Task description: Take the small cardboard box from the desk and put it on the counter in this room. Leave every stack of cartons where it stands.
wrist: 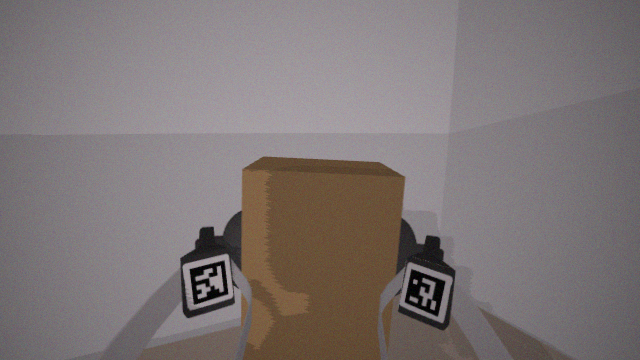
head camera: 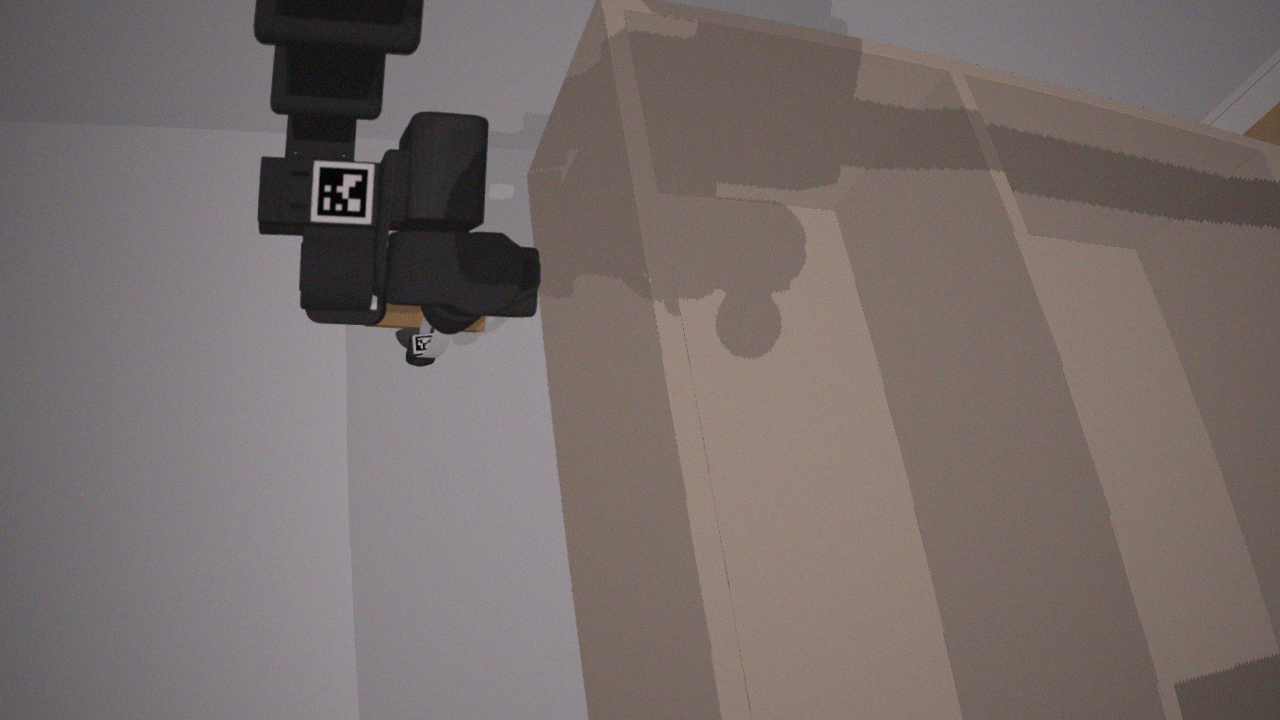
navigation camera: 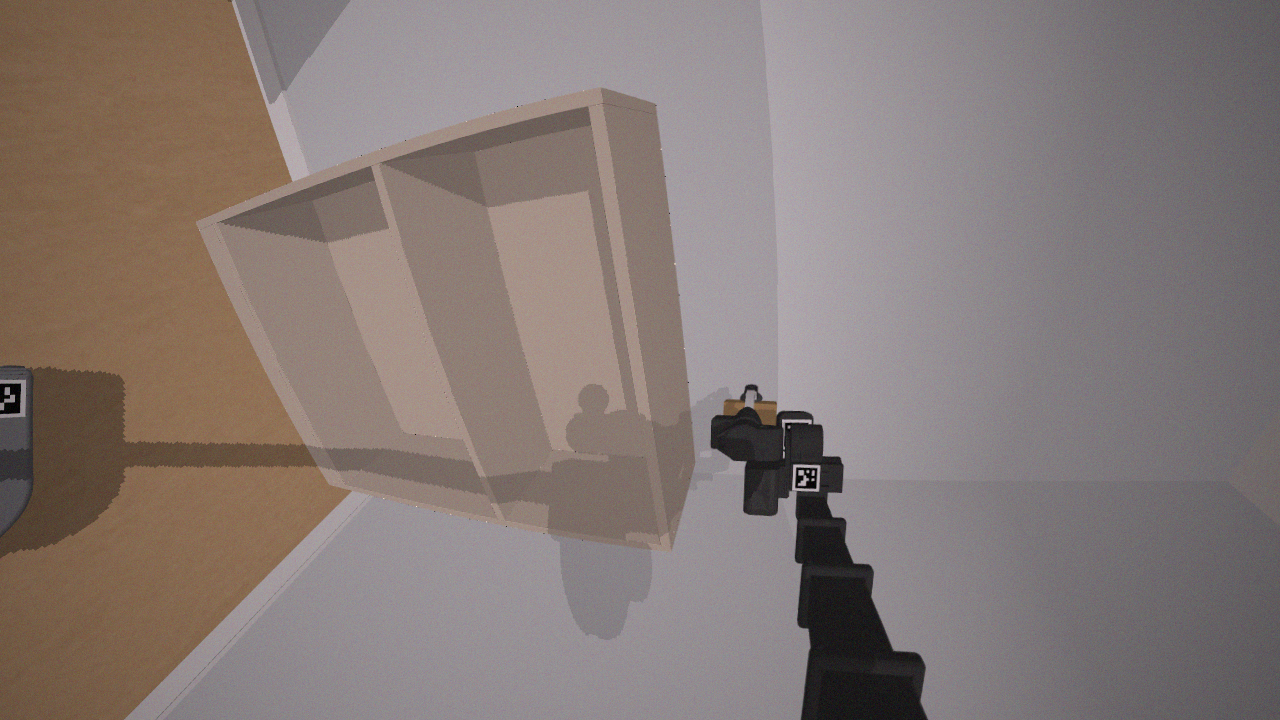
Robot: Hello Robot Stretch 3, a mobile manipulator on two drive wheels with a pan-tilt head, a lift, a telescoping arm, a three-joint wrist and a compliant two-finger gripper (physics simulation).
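Places are measured from the robot's base along level axes (x ahead, y left, z up), in centimetres.
Pixels of known places: gripper, fingertip midpoint: [wrist: 319, 239].
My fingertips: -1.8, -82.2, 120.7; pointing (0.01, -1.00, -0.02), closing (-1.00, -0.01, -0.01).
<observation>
Behind a point stands the place of what it marks, as x, y, z.
The small cardboard box [head camera: 400, 315] @[0.2, -76.8, 122.8] [navigation camera: 766, 411] @[-0.3, -76.8, 123.6] [wrist: 332, 225] @[-2.5, -76.9, 123.2] is upright between the two fingers of my gripper [wrist: 319, 239] @[-1.8, -82.2, 120.7], which is shut on it. In the head and navigation views the wrist hides much of the box and one finger. In the navigation view the box is held up in the air, beyond the top end of a beige open-fronted unit [head camera: 617, 402] @[6.4, -74.5, 106.0] [navigation camera: 662, 295] @[19.3, -73.8, 106.0]. I cannot tell whether this unit is the counter. The desk and the stacks of cartons do not show.
The beige unit has a divider [navigation camera: 438, 331] @[12.9, -61.9, 67.7] and stands by the room's corner. Pale walls [head camera: 179, 402] @[9.0, -98.5, 141.9] [navigation camera: 984, 223] @[33.6, -83.8, 164.8] [wrist: 150, 65] @[14.3, -95.4, 131.8] rise behind the box. Brown floor [navigation camera: 116, 223] @[35.3, -29.6, 0.0] lies in front of the unit. Part of my base [navigation camera: 13, 447] @[-8.0, -14.7, 16.0] shows at the navigation view's left edge.
</observation>
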